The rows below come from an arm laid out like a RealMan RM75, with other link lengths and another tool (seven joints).
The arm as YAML. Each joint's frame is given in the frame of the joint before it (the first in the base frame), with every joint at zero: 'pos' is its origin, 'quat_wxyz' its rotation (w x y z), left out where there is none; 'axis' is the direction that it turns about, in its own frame. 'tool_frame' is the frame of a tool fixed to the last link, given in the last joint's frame.
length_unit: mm
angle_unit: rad
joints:
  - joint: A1
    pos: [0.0, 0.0, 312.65]
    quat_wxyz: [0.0, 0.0, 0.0, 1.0]
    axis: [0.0, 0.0, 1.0]
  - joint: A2
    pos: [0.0, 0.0, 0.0]
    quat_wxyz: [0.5, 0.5, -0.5, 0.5]
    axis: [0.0, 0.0, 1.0]
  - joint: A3
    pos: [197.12, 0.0, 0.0]
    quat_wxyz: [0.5, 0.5, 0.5, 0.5]
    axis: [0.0, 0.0, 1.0]
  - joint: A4
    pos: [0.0, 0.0, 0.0]
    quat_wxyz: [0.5, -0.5, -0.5, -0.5]
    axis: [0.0, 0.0, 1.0]
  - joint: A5
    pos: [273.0, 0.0, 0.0]
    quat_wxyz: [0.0, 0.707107, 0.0, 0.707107]
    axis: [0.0, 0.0, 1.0]
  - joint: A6
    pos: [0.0, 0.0, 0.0]
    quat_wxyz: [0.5, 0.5, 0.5, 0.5]
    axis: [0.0, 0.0, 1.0]
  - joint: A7
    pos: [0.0, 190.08, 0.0]
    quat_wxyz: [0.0, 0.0, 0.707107, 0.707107]
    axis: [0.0, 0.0, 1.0]
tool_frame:
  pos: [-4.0, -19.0, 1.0]
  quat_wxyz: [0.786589, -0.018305, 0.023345, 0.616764]
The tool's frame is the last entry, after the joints.
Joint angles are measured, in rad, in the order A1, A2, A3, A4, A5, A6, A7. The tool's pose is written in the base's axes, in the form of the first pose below.
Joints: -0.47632, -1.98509, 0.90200, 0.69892, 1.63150, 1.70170, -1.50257
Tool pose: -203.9 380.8 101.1 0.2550 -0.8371 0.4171 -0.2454
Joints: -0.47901, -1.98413, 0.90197, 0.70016, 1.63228, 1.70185, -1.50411
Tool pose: -202.9 381.5 101.6 0.2543 -0.8368 0.4183 -0.2451
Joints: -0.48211, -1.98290, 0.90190, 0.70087, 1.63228, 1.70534, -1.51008
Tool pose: -201.6 381.7 102.1 0.2525 -0.8370 0.4180 -0.2469
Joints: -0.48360, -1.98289, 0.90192, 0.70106, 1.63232, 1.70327, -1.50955
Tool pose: -201.2 382.3 102.1 0.2529 -0.8367 0.4186 -0.2462
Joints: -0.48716, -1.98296, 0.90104, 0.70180, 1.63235, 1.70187, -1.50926
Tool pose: -199.9 383.4 102.4 0.2533 -0.8359 0.4203 -0.2460
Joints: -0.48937, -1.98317, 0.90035, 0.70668, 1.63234, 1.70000, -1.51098
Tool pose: -198.5 384.7 103.4 0.2541 -0.8350 0.4221 -0.2449
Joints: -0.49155, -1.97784, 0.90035, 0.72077, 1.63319, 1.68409, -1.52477
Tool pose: -198.1 389.5 107.8 0.2577 -0.8368 0.4217 -0.2357
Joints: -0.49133, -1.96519, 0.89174, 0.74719, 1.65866, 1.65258, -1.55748
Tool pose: -203.3 397.2 116.6 0.2607 -0.8456 0.4156 -0.2104
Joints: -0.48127, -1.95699, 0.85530, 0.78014, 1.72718, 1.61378, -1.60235
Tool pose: -219.6 403.4 127.8 0.2650 -0.8623 0.3966 -0.1700
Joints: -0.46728, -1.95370, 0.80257, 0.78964, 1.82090, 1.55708, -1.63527
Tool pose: -248.2 406.8 136.2 0.2731 -0.8825 0.3637 -0.1195
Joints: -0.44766, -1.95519, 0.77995, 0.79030, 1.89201, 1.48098, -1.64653
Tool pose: -276.8 408.3 139.0 0.2809 -0.8966 0.3354 -0.0688
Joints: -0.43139, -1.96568, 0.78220, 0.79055, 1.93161, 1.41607, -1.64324
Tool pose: -294.9 408.5 135.5 0.2842 -0.9030 0.3204 -0.0344
